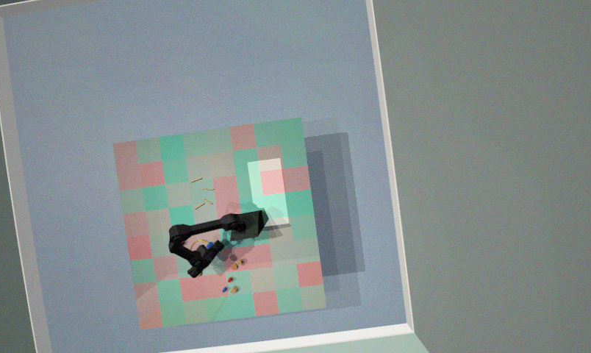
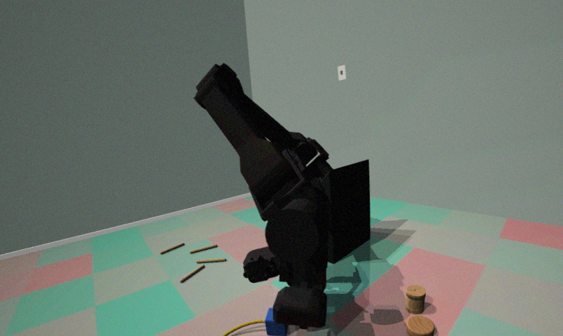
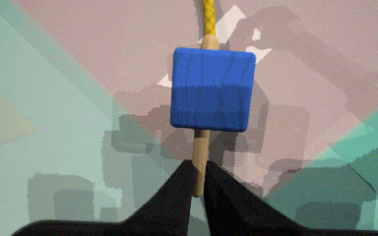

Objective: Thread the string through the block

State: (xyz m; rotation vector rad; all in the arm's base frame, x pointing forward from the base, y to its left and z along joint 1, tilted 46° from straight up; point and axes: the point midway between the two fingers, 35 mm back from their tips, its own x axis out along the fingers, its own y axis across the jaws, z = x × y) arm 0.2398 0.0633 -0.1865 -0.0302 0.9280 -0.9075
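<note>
Right now my gripper tip is 3 cm to the left of the blue block, 3 cm short of it and 1 cm below it. From my gripper tip the other things lie so: round wooden button: 16 cm to the left, 12 cm ahead; then thin wooden stick: 3 cm to the right, 3 cm ahead, 1 cm above; then wooden cylinder: 17 cm behind, 9 cm to the left, 1 cm above.
</note>
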